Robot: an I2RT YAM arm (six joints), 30 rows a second.
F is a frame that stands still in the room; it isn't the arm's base.
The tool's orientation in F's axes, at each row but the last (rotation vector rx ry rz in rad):
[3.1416 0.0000 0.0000]
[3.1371 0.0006 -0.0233]
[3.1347 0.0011 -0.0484]
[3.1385 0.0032 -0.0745]
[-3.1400 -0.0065 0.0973]
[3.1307 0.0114 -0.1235]
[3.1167 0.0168 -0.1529]
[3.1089 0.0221 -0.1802]
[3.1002 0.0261 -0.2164]
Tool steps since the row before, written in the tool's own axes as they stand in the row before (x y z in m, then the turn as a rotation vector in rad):
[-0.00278 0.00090 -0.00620 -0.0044 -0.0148 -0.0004]
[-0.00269 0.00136 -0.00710 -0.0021 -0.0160 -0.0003]
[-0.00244 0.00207 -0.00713 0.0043 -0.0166 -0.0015]
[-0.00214 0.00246 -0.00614 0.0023 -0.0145 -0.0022]
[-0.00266 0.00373 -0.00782 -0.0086 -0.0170 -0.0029]
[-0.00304 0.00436 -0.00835 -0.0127 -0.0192 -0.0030]
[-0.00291 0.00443 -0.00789 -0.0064 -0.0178 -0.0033]
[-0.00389 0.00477 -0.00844 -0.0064 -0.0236 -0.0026]
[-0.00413 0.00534 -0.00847 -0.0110 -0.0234 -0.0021]
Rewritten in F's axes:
[-0.00278 -0.00090 0.00620 -0.0044 0.0148 0.0004]
[-0.00258 -0.00133 0.00715 -0.0021 0.0160 0.0003]
[-0.00222 -0.00202 0.00722 0.0043 0.0166 0.0013]
[-0.00184 -0.00245 0.00624 0.0024 0.0145 0.0021]
[-0.00216 -0.00374 0.00797 -0.0085 0.0170 0.0034]
[-0.00234 -0.00431 0.00860 -0.0126 0.0191 0.0038]
[-0.00207 -0.00429 0.00823 -0.0063 0.0178 0.0035]
[-0.00282 -0.00458 0.00896 -0.0064 0.0236 0.0027]
[-0.00281 -0.00510 0.00913 -0.0110 0.0233 0.0028]

